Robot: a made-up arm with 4 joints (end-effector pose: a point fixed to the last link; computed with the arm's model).
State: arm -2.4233 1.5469 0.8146 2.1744
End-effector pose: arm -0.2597 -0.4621 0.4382 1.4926 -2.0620 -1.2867
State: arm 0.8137 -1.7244 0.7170 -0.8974
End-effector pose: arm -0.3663 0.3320 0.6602 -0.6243 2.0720 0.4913
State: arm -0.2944 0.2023 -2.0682 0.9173
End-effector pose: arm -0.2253 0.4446 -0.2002 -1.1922 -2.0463 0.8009
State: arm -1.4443 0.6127 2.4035 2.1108
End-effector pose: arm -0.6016 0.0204 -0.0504 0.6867 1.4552 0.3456
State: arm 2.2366 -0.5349 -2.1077 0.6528
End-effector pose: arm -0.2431 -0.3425 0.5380 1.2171 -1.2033 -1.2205
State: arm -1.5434 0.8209 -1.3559 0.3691
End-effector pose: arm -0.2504 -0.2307 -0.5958 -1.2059 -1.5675 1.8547
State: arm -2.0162 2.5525 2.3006 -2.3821
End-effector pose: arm 0.4616 -0.4142 0.0459 -0.6622 -2.1402 -1.2033
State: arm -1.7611 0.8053 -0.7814 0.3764
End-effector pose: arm -0.2933 -0.4729 -0.5086 -1.6071 -0.8987 1.6259
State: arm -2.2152 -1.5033 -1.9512 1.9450
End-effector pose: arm -0.2125 -0.0704 -0.0824 -1.7135 1.9872 1.4104
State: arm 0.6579 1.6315 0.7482 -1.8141
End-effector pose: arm 0.1629 0.3943 0.1871 1.2506 -0.0481 -1.9039
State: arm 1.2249 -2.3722 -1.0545 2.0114
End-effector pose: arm -0.0837 -0.1635 0.2750 2.0306 -0.3523 2.2390
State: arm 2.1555 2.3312 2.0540 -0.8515
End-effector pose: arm 0.2951 -0.0135 0.8591 2.1012 0.7692 -0.7786
